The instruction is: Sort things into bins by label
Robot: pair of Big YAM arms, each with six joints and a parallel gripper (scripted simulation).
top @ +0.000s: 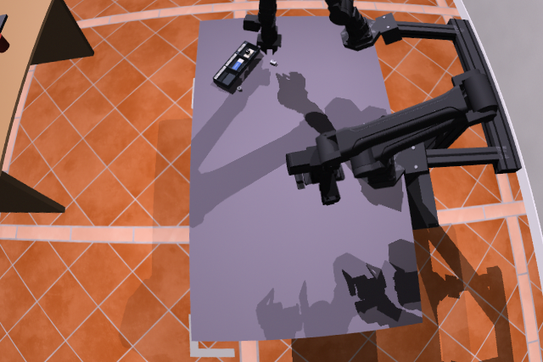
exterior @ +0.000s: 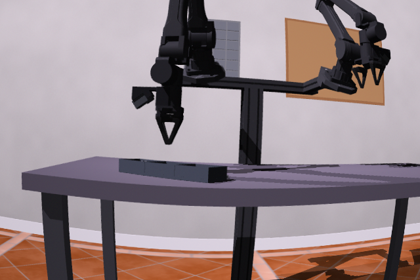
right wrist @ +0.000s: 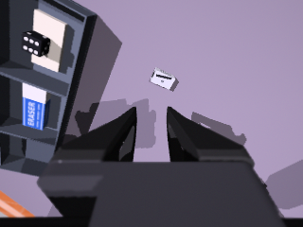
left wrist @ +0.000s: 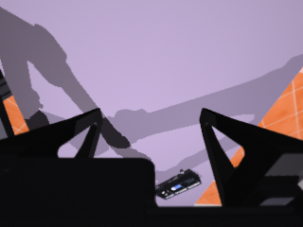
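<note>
The bin row is 150 mm ahead of my right hand, 10 mm to the left of it and 70 mm below it. Round my right hand: white card (100 mm ahead, 50 mm to the right, 70 mm below).
</note>
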